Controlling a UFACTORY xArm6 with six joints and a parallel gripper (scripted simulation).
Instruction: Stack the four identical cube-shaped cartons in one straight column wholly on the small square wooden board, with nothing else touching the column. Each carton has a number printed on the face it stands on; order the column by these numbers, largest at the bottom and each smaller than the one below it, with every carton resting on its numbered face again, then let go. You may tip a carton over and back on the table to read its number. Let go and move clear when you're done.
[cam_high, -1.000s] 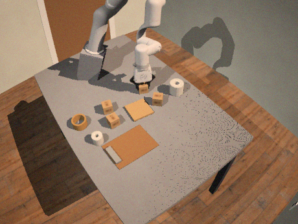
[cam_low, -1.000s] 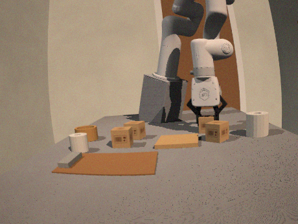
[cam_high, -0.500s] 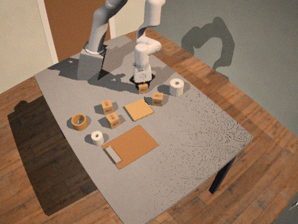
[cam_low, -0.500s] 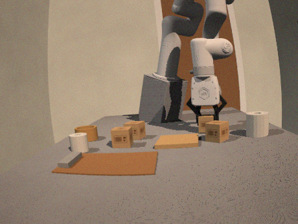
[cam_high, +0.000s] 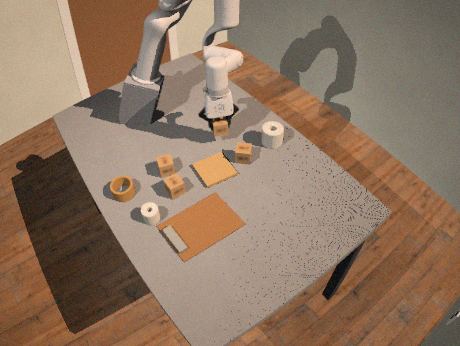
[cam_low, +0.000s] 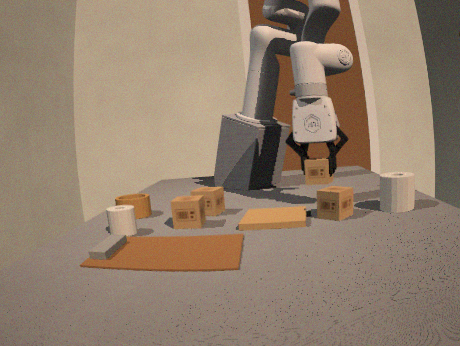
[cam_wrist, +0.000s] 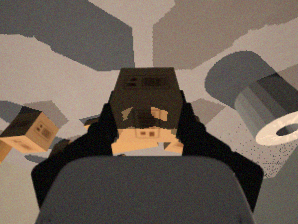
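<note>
Right now my hand is 130 mm short of the small square wooden board, 90 mm to the left of it and 80 mm above it. The rest, counted from my hand: large white roll 170 mm to the left, 110 mm ahead, 50 mm below; then small white roll 380 mm to the right, 220 mm ahead, 60 mm below; then brown tape ring 430 mm to the right, 60 mm below, 60 mm ahead.
</note>
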